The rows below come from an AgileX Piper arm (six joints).
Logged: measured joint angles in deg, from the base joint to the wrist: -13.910, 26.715, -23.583, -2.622, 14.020, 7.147; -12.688, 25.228, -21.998, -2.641, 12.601, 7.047; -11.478, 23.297, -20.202, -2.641, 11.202, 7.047; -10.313, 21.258, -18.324, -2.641, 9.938, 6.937; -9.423, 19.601, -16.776, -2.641, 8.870, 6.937; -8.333, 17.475, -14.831, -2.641, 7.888, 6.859; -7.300, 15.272, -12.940, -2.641, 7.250, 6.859; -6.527, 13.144, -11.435, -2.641, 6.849, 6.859; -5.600, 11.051, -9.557, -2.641, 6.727, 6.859; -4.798, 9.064, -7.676, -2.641, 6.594, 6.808; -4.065, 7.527, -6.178, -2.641, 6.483, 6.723; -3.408, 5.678, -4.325, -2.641, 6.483, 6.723; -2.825, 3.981, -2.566, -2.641, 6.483, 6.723; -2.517, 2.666, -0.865, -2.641, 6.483, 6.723; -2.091, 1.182, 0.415, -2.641, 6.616, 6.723; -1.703, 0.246, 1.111, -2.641, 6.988, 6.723; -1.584, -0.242, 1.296, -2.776, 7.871, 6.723; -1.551, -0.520, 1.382, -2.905, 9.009, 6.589
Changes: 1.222, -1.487, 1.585, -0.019, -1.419, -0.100; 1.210, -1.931, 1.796, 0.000, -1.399, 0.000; 1.165, -2.039, 1.878, 0.000, -1.264, -0.110; 0.890, -1.657, 1.548, 0.000, -1.068, 0.000; 1.090, -2.126, 1.945, 0.000, -0.982, -0.078; 1.033, -2.203, 1.891, 0.000, -0.638, 0.000; 0.773, -2.128, 1.505, 0.000, -0.401, 0.000; 0.927, -2.093, 1.878, 0.000, -0.122, 0.000; 0.802, -1.987, 1.881, 0.000, -0.133, -0.051; 0.733, -1.537, 1.498, 0.000, -0.111, -0.085; 0.657, -1.849, 1.853, 0.000, 0.000, 0.000; 0.583, -1.697, 1.759, 0.000, 0.000, 0.000; 0.308, -1.315, 1.701, 0.000, 0.000, 0.000; 0.426, -1.484, 1.280, 0.000, 0.133, 0.000; 0.388, -0.936, 0.696, 0.000, 0.372, 0.000; 0.119, -0.488, 0.185, -0.135, 0.883, 0.000; 0.033, -0.278, 0.086, -0.129, 1.138, -0.134
